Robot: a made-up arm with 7 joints. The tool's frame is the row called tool. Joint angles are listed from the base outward.
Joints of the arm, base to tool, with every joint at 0 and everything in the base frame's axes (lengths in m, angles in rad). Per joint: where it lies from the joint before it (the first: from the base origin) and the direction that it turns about. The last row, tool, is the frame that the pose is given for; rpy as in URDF.
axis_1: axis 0 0 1 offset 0 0 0.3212
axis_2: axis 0 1 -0.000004 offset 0 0 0
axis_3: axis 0 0 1 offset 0 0 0.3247
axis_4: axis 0 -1 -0.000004 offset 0.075 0 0
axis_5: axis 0 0.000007 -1 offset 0.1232 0 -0.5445
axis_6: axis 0 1 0.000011 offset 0 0 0
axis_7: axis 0 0.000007 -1 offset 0.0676 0 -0.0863
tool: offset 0 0 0 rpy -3.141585 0 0
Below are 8 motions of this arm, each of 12 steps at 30 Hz.
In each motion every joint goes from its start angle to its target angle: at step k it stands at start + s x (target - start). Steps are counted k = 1, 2, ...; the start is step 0. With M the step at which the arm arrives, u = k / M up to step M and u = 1 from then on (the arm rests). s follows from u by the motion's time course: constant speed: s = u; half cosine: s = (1 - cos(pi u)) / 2; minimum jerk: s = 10 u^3 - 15 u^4 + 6 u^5.
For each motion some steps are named. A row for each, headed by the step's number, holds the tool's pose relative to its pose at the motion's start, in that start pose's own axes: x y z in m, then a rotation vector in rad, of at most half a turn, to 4 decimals.
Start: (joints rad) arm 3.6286 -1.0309 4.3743 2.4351 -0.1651 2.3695 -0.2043
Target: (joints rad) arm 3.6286 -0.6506 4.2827 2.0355 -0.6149 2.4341 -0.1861
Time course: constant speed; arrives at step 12
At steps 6, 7, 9, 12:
6: 0.0272 -0.0801 0.0338 -0.3201 -0.2022 0.2041
7: 0.0302 -0.0914 0.0402 -0.3738 -0.2329 0.2408
9: 0.0351 -0.1124 0.0533 -0.4813 -0.2919 0.3164
12: 0.0395 -0.1399 0.0732 -0.6418 -0.3745 0.4349

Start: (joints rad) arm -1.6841 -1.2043 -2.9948 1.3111 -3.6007 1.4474 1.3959
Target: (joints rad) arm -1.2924 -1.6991 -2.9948 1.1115 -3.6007 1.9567 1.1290
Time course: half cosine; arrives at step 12
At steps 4, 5, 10, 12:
4: 0.1032 -0.0530 -0.0740 0.0178 0.0904 0.0172
5: 0.1475 -0.0729 -0.1169 0.0278 0.1312 0.0241
10: 0.2905 -0.1173 -0.3591 0.0888 0.2997 0.0364
12: 0.2996 -0.1174 -0.3906 0.0976 0.3177 0.0351

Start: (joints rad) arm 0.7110 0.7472 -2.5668 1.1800 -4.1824 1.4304 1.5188
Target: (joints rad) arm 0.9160 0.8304 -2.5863 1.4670 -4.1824 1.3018 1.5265
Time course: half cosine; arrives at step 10
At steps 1, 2, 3, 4, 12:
1: -0.0048 0.0033 0.0041 -0.0053 -0.0017 -0.0070
2: -0.0187 0.0132 0.0159 -0.0205 -0.0070 -0.0272
3: -0.0403 0.0298 0.0336 -0.0440 -0.0163 -0.0586
4: -0.0677 0.0526 0.0544 -0.0735 -0.0296 -0.0981
12: -0.1938 0.1854 0.1272 -0.2086 -0.1163 -0.2791

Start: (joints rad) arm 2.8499 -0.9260 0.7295 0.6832 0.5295 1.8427 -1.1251
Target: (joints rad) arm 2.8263 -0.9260 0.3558 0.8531 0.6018 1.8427 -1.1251
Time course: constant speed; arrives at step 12
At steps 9, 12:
9: -0.1048 -0.0018 -0.1275 -0.0687 0.3434 0.0389
12: -0.1503 -0.0059 -0.1634 -0.0982 0.4551 0.0564

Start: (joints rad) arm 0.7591 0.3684 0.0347 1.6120 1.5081 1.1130 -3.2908
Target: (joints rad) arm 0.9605 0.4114 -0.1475 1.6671 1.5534 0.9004 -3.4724
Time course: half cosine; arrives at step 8
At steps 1, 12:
1: -0.0005 0.0001 0.0010 0.0019 -0.0076 -0.0077
12: -0.0080 0.0062 0.0254 0.0668 -0.1937 -0.2130

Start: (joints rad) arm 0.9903 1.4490 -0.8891 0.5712 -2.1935 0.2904 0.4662
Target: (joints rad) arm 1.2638 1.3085 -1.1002 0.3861 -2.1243 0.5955 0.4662
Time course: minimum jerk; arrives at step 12
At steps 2, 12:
2: -0.0049 0.0005 -0.0011 -0.0063 -0.0163 0.0064
12: -0.1193 0.0024 -0.0456 -0.1624 -0.4229 0.1958

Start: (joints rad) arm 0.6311 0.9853 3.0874 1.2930 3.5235 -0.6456 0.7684
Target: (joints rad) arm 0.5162 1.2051 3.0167 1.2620 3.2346 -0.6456 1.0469
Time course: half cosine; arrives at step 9
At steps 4, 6, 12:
4: -0.0288 -0.0012 -0.0571 0.0031 -0.1447 0.0248
6: -0.0472 -0.0028 -0.1063 -0.0020 -0.2640 0.0480
12: -0.0578 -0.0045 -0.1442 -0.0104 -0.3529 0.0666

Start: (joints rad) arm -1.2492 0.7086 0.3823 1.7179 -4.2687 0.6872 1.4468
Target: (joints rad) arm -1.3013 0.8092 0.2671 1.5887 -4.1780 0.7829 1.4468
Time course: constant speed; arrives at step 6
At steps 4, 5, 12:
4: 0.0633 -0.1034 -0.0599 0.0954 0.0078 0.1216
5: 0.0799 -0.1269 -0.0773 0.1199 0.0074 0.1521
12: 0.0968 -0.1494 -0.0955 0.1447 0.0060 0.1825

